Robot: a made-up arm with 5 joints.
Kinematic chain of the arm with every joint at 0, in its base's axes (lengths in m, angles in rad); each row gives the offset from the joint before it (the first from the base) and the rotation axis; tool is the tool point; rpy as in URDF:
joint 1: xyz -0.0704 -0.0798 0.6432 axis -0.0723 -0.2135 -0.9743
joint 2: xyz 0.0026 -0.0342 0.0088 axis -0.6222 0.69 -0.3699
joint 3: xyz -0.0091 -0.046 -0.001 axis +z
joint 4: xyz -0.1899 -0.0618 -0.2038 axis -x
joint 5: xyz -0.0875 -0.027 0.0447 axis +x
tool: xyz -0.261 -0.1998 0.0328 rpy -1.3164 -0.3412 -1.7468
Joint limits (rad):
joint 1: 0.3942..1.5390
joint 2: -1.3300..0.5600
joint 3: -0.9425..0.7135
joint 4: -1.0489..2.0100
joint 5: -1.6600..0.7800
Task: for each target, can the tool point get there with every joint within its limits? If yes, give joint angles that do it. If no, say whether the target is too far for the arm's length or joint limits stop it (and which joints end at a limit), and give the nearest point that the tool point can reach.
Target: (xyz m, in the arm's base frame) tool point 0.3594 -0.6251 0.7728
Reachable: no: joint limits stop it (at a limit: joint 2, joint 3) | nearest point 0.1865 -0.5695 0.2097 | short by 0.592 m
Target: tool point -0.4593 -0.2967 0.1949
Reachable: yes | joints 0.9367 -0.8073 0.4086 0.8165 0.2751
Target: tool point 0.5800 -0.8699 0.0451
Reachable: no: too far | nearest point 0.2584 -0.5277 0.1732 | short by 0.487 m
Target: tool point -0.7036 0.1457 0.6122
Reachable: yes | joints 0.9051 0.3370 0.0743 -0.1196 -0.1698
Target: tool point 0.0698 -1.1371 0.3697
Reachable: no: too far | nearest point -0.0198 -0.6736 0.2327 | short by 0.492 m
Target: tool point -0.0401 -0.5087 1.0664
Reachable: no: joint limits stop it (at a limit: joint 1, joint 2, joint 3) | nearest point -0.5680 -0.3770 0.9320 | short by 0.560 m
